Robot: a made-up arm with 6 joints.
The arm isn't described. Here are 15 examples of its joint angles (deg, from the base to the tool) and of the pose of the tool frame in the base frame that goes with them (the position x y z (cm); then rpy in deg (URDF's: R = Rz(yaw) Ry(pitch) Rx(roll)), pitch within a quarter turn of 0, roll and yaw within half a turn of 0).
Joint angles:
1: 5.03 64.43 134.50 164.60 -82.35 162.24
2: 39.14 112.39 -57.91 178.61 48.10 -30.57
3: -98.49 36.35 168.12 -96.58 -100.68 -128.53
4: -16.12 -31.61 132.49 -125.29 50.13 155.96
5: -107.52 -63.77 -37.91 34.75 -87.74 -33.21
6: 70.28 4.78 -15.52 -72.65 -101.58 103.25
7: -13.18 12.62 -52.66 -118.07 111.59 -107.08
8: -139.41 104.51 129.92 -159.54 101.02 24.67
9: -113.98 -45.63 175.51 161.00 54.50 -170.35
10: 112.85 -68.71 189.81 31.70 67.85 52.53
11: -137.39 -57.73 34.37 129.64 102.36 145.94
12: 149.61 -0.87 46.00 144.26 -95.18 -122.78
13: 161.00 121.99 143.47 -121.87 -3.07 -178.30
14: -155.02 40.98 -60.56 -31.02 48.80 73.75
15: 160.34 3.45 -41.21 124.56 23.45 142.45
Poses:
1: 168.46 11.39 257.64 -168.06 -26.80 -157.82
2: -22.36 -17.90 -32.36 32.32 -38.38 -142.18
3: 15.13 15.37 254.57 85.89 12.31 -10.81
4: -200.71 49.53 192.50 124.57 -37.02 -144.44
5: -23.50 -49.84 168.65 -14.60 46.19 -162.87
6: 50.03 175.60 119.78 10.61 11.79 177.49
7: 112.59 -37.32 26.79 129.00 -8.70 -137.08
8: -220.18 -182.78 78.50 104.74 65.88 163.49
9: 81.81 175.44 21.19 -175.17 -11.40 50.33
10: 35.89 -101.47 -76.25 -45.46 31.76 147.77
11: 73.85 54.65 267.78 32.41 11.02 -87.36
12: -94.27 64.05 298.92 95.58 -29.13 11.36
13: -269.84 92.29 50.77 -60.90 -23.08 163.83
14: -82.14 -32.70 -30.47 -83.13 50.75 167.19
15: -149.07 48.73 52.95 118.77 53.65 -166.09
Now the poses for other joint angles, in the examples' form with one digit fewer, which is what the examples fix.
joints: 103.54 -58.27 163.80 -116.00 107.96 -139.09
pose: 56.9 -189.0 1.8 87.9 -31.1 10.2
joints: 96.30 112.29 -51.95 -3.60 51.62 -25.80
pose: 2.7 -18.4 -68.5 -145.2 67.2 -76.4
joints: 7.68 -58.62 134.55 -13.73 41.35 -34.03
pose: -243.4 -34.9 52.6 -123.5 52.7 -157.3
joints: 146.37 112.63 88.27 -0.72 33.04 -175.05
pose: -249.8 166.3 -59.0 175.7 -8.7 146.0
